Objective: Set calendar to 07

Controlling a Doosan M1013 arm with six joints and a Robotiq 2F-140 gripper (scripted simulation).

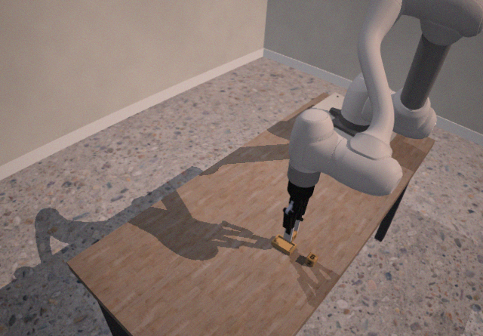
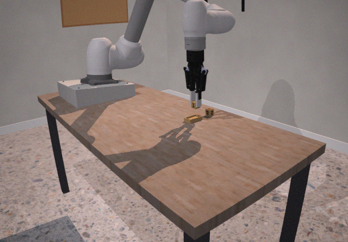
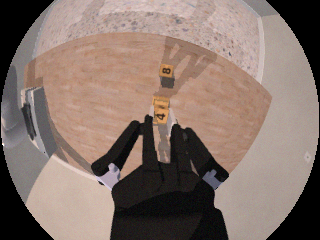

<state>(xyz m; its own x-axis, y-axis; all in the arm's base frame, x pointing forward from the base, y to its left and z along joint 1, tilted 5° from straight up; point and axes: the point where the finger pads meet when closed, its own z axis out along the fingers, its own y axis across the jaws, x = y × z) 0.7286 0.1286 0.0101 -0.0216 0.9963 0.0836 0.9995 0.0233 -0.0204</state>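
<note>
My hand is 20 mm to the left of the tray and 90 mm above it.
</note>
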